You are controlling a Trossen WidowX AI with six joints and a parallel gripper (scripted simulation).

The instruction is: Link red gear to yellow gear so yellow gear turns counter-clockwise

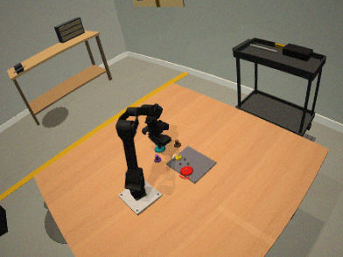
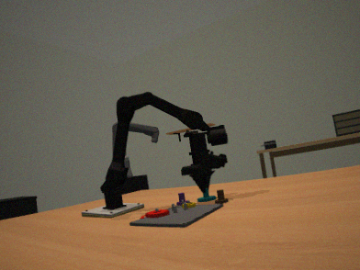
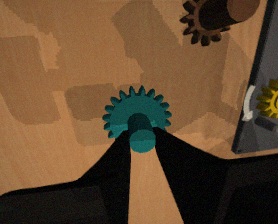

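Right now the yellow gear is 14 cm to the right of my gripper tip, 3 cm ahead of it and 1 cm below it. Round my gripper tip: teal gear (1 cm below); then purple gear (6 cm to the right, 6 cm behind, 1 cm below); then brown gear (9 cm ahead, 5 cm to the right, 1 cm below).
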